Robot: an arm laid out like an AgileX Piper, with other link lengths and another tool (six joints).
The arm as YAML. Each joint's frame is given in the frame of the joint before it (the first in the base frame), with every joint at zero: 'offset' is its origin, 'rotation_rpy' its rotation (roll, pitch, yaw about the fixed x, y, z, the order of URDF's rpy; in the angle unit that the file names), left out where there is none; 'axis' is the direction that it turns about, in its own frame. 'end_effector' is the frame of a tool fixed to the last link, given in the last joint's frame.
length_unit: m
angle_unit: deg
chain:
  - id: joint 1
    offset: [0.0, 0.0, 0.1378]
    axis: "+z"
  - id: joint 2
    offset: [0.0, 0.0, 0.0]
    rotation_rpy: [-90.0, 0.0, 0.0]
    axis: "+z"
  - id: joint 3
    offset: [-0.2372, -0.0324, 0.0]
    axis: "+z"
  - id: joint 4
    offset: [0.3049, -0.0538, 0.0]
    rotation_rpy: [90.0, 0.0, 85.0]
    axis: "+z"
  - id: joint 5
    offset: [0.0, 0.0, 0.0]
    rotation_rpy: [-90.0, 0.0, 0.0]
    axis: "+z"
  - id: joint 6
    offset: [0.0, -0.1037, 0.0]
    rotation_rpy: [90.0, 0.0, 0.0]
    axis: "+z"
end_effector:
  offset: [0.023, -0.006, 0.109]
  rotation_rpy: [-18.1, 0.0, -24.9]
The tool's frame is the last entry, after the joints.
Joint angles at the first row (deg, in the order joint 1, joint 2, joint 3, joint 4, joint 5, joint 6):
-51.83 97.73 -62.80 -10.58 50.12 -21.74
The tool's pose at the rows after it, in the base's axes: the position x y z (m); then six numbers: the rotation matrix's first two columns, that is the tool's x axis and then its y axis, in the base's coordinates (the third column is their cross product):
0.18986, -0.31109, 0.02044, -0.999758, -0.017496, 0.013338, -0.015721, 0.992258, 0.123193
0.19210, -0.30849, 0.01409, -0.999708, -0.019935, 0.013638, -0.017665, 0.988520, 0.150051
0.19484, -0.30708, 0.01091, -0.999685, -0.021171, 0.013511, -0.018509, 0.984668, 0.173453
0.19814, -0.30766, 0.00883, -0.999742, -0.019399, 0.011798, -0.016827, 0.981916, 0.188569
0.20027, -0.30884, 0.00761, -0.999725, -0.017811, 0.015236, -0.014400, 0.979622, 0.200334
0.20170, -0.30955, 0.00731, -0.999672, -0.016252, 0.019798, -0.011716, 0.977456, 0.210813
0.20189, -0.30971, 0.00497, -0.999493, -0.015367, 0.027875, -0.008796, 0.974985, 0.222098
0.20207, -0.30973, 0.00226, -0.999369, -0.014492, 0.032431, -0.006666, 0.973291, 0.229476
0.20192, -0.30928, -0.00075, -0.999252, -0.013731, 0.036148, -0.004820, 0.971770, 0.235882
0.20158, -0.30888, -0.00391, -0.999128, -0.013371, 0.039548, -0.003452, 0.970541, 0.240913
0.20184, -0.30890, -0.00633, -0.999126, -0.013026, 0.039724, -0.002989, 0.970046, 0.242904
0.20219, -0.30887, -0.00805, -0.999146, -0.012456, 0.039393, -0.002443, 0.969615, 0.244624
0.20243, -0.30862, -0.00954, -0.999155, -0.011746, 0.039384, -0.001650, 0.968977, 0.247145
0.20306, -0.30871, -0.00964, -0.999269, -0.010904, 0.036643, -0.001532, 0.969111, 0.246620
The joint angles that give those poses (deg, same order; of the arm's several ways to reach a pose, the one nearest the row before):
-51.84 99.44 -63.22 -9.35 50.78 -22.60
-51.85 100.86 -63.89 -8.10 51.18 -23.45
-51.85 102.11 -64.97 -6.96 52.03 -24.21
-51.85 103.35 -66.25 -6.15 52.68 -24.59
-51.85 104.49 -67.53 -5.77 53.48 -24.77
-51.83 105.34 -68.62 -5.52 54.36 -24.86
-51.85 106.30 -69.42 -5.44 55.01 -24.90
-51.86 107.03 -69.84 -5.36 55.21 -24.91
-51.87 107.61 -70.01 -5.29 55.22 -24.90
-51.89 108.14 -70.07 -5.26 55.11 -24.89
-51.90 108.53 -70.10 -5.20 54.85 -24.89
-51.90 108.82 -70.15 -5.12 54.68 -24.89
-51.90 109.08 -70.20 -5.02 54.59 -24.89
-51.89 109.09 -70.21 -4.90 54.47 -24.89

